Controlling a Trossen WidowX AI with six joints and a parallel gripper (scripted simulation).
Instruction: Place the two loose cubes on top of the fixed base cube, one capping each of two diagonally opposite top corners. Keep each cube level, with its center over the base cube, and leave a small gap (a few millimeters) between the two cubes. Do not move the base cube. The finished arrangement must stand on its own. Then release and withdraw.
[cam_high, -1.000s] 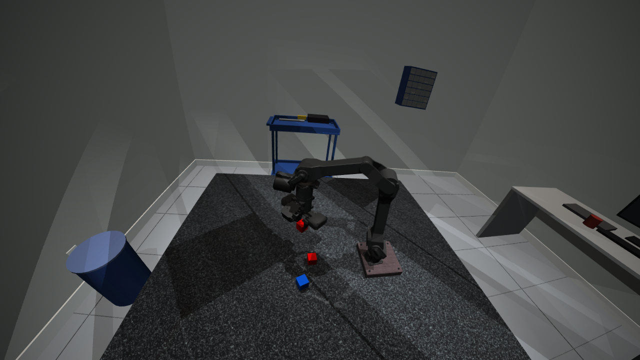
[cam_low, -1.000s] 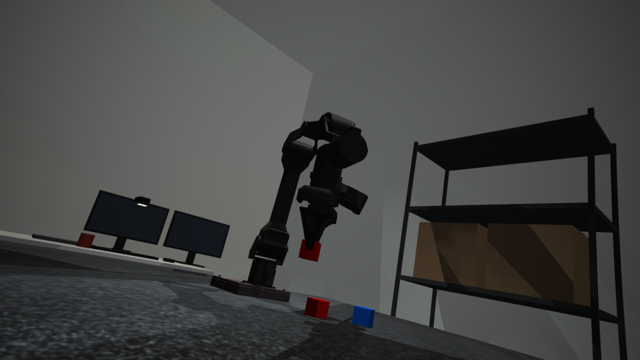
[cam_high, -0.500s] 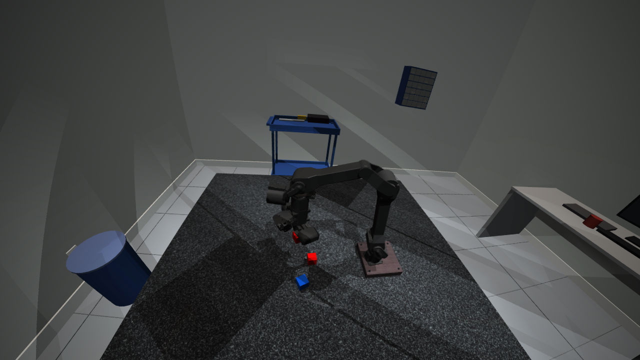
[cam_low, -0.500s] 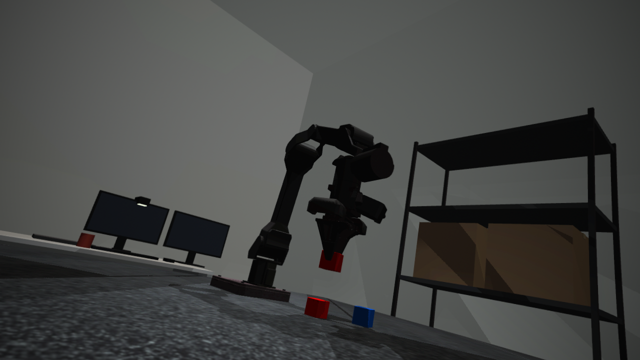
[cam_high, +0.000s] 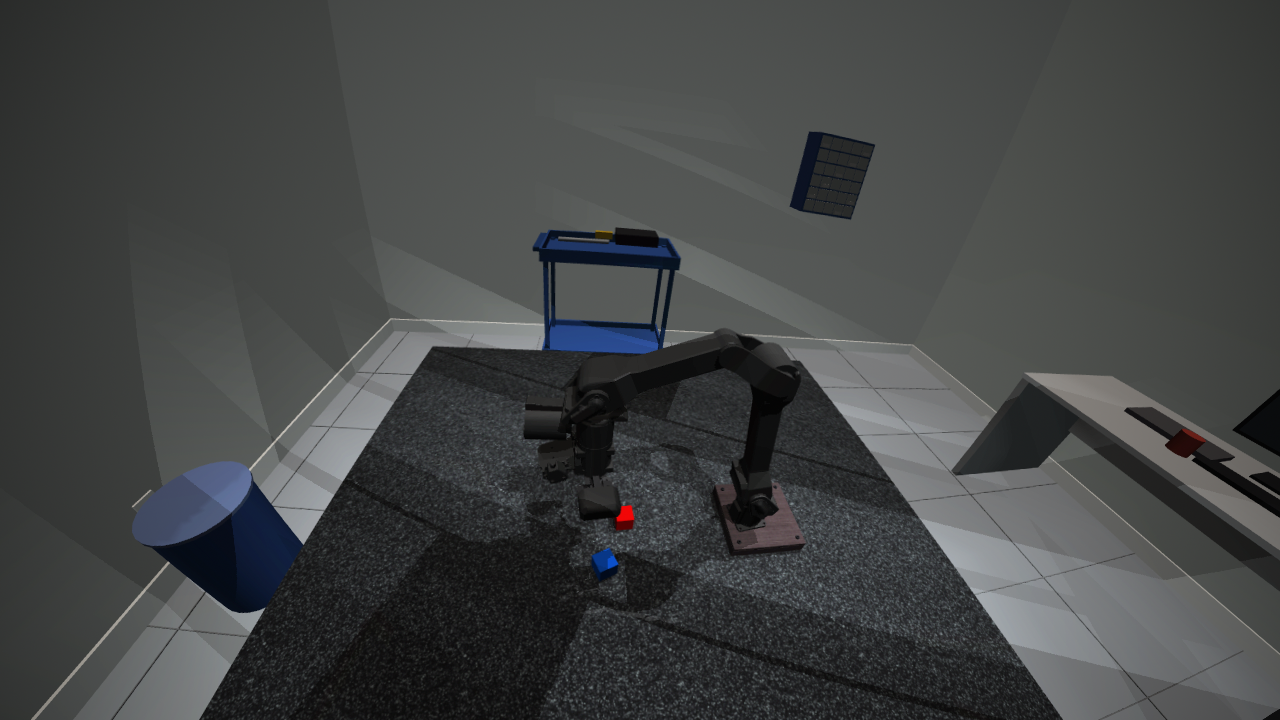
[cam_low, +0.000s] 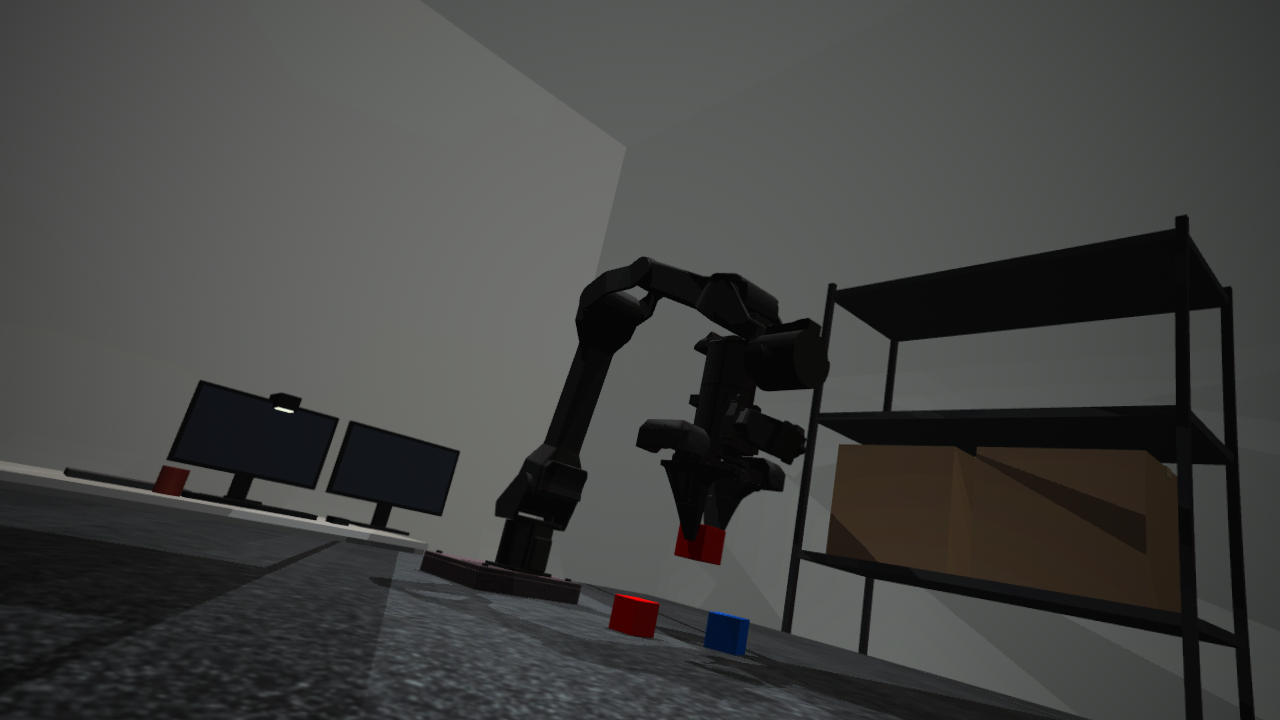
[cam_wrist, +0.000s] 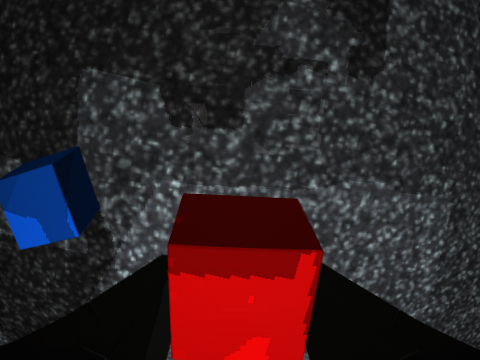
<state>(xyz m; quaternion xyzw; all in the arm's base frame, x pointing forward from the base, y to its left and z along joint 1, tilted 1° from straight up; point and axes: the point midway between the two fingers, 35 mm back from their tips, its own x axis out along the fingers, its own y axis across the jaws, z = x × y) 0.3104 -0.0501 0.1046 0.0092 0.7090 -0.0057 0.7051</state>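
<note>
Now: the blue base cube 9 cm to the left of my gripper tip, 8 cm below it and 1 cm behind it.
</note>
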